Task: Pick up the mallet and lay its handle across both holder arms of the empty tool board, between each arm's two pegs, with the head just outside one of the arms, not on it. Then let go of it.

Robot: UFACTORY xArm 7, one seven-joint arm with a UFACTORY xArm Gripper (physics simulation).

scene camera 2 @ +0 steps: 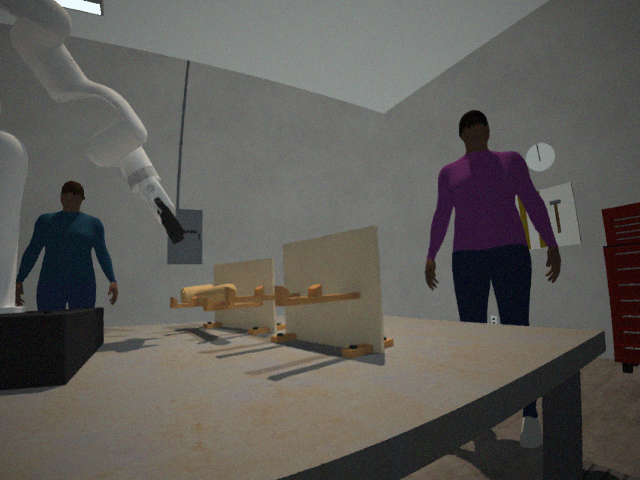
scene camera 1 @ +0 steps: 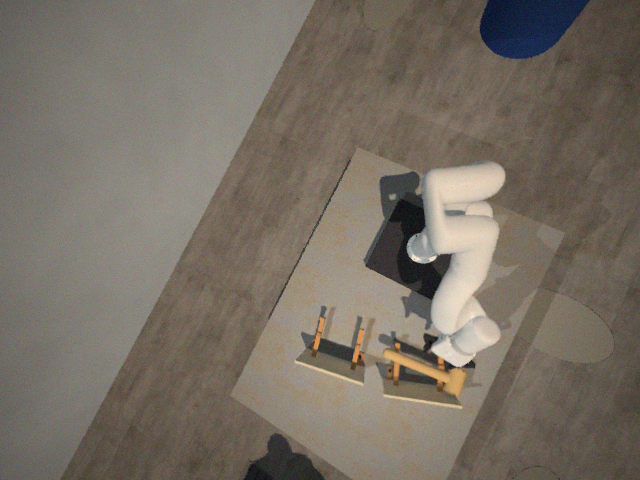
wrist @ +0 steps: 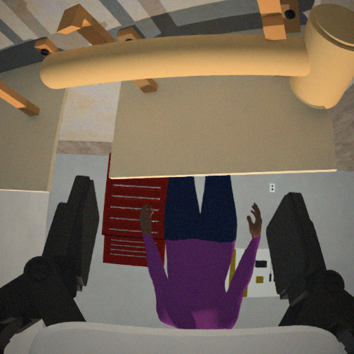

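Observation:
The mallet (scene camera 1: 417, 364) (scene camera 2: 206, 293) (wrist: 175, 59) lies across both arms of its tool board (scene camera 1: 421, 396) (scene camera 2: 242, 281) (wrist: 225, 135). Its head (scene camera 1: 455, 382) (wrist: 325, 57) is just outside the right-hand arm in the overhead view. The empty tool board (scene camera 1: 330, 366) (scene camera 2: 330, 266) (wrist: 25, 150) stands upright to the left in the overhead view, its two arms (scene camera 1: 318, 334) (scene camera 2: 330, 297) (wrist: 20, 99) bare. My gripper (scene camera 2: 178, 239) (wrist: 188, 204) is wide open and empty, tilted, above the mallet and apart from it; the arm partly hides it in the overhead view.
The black base block (scene camera 1: 383, 250) (scene camera 2: 51, 343) stands on the table (scene camera 1: 289, 408) (scene camera 2: 206, 413) behind the boards. A person in purple (scene camera 2: 480, 206) (wrist: 200, 280) and a person in teal (scene camera 2: 72, 253) stand beyond the table. A red cabinet (scene camera 2: 622, 304) (wrist: 132, 215) stands by the wall.

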